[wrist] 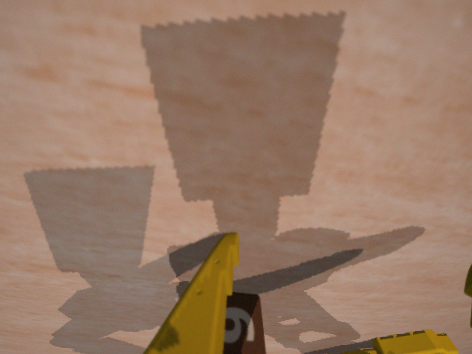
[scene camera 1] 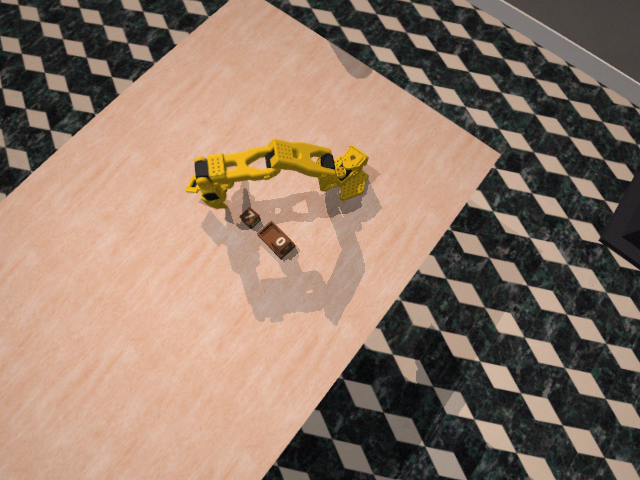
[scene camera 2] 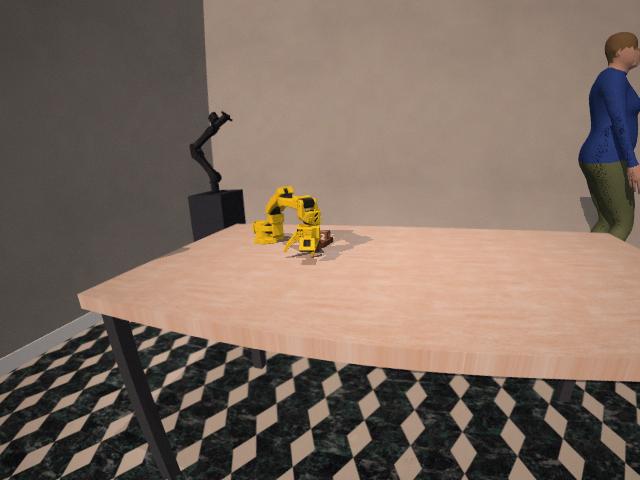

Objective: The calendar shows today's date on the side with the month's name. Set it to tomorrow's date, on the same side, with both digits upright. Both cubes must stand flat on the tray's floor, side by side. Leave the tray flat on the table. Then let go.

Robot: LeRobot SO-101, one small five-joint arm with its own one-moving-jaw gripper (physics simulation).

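Frame: origin at the arm's base, x right, y up, z back, level; millimetres.
Seen in the pictures: hand, tool point: (wrist: 238,244) (scene camera 1: 226,205) (scene camera 2: 310,255); arm's base, link origin: (wrist: 375,345) (scene camera 1: 338,186) (scene camera 2: 274,240).
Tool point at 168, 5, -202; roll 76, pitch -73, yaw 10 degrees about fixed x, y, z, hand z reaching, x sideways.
Offsets run from my tool point to a thing's middle, as dx, dy, dz. Level surfaces: height alone.
The brown tray (scene camera 1: 268,231) (scene camera 2: 329,241) lies on the table. One brown cube {-161, +21, +7} (scene camera 1: 280,241) (scene camera 2: 323,236) is in its lower-right end in scene camera 1, with a 0 on top; a 2 shows on a side in scene camera 2. The other brown cube {-67, +11, +10} (scene camera 1: 249,217) (wrist: 244,324) is on the table, just off the tray's upper-left end, with a 7 on top. In the wrist view its dark face shows a 6 or 9, partly hidden by the fixed jaw. My gripper (scene camera 1: 210,200) (scene camera 2: 299,252) is open and empty, low over the table beside that cube. The tray does not show in the wrist view.
My yellow arm (scene camera 1: 305,156) (scene camera 2: 292,201) arches from its base (scene camera 1: 354,184) (scene camera 2: 266,233) on the table {dy -5} (scene camera 1: 129,310) (scene camera 2: 439,289). Behind the table stand a black arm (scene camera 2: 204,155) on a pedestal (scene camera 2: 217,211) and a person (scene camera 2: 610,124). Arm shadows cross the table.
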